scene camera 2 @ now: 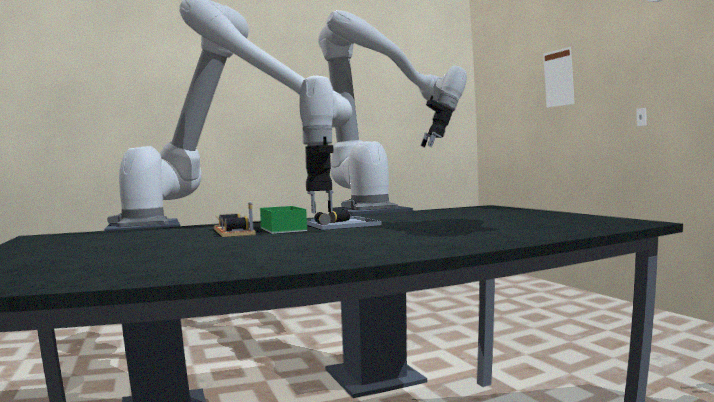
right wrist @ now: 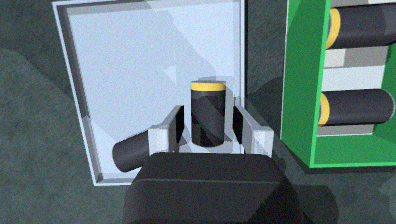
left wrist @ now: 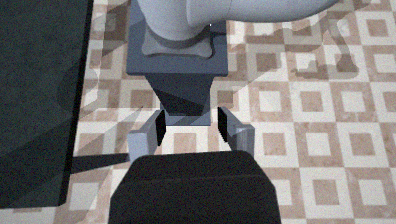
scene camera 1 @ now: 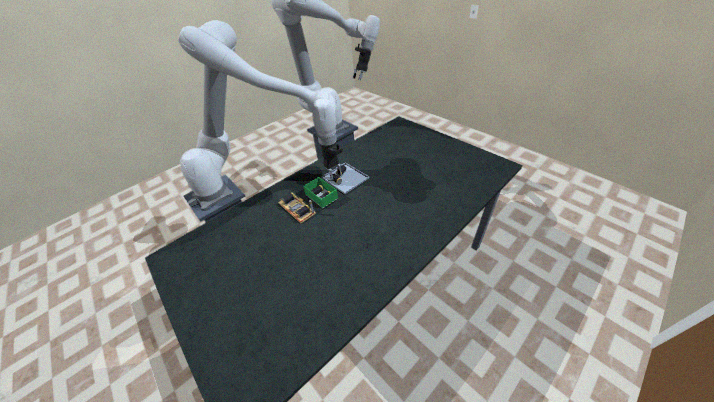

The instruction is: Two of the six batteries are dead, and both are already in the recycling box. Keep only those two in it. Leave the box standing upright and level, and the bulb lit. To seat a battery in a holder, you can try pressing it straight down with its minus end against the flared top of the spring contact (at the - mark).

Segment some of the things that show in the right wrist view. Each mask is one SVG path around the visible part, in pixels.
My right gripper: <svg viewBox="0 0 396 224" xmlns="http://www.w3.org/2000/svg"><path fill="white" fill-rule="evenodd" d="M148 129L150 156L125 192L122 224L305 224L299 195L271 158L274 131L269 126L260 126L243 106L233 106L232 129L238 143L242 144L246 154L173 152L184 130L184 105L176 105L160 125L152 125Z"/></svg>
A green recycling box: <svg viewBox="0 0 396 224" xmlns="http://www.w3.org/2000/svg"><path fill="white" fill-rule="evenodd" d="M288 0L280 140L309 168L396 165L396 44L326 50L330 7L396 2L396 0ZM395 101L394 115L386 123L318 127L321 91L380 88L388 91Z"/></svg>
A grey tray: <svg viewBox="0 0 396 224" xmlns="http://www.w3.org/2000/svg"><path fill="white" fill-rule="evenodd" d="M52 2L94 186L131 185L142 167L127 173L120 172L112 161L111 151L113 145L147 131L152 125L160 125L176 105L184 105L184 130L179 141L179 152L244 154L244 148L242 144L238 143L232 129L233 106L244 107L244 0L69 0ZM191 81L226 81L224 143L221 146L204 148L196 146L191 142Z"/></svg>
